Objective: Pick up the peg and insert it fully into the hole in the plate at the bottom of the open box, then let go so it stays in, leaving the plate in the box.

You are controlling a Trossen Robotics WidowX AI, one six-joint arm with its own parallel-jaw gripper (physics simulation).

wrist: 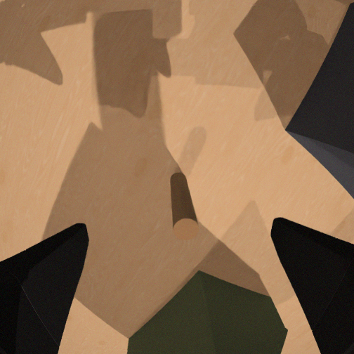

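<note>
The peg [184, 204], a brown cylinder with a lighter round end, stands upright on the wooden table top, near the middle of the wrist view. My gripper [181, 232] is wide open, with one black finger at the lower left and one at the lower right. The peg shows between the two fingertips, with space on both sides, and neither finger touches it. Part of the open box [327, 87] shows at the right edge as a dark wall. The plate and its hole do not show in this view.
A dark green angular block [207, 315] stands at the bottom middle, between the fingers and near the peg. The light wooden table top [35, 135] carries large shadows of the arm and gripper. The box wall bounds the right side.
</note>
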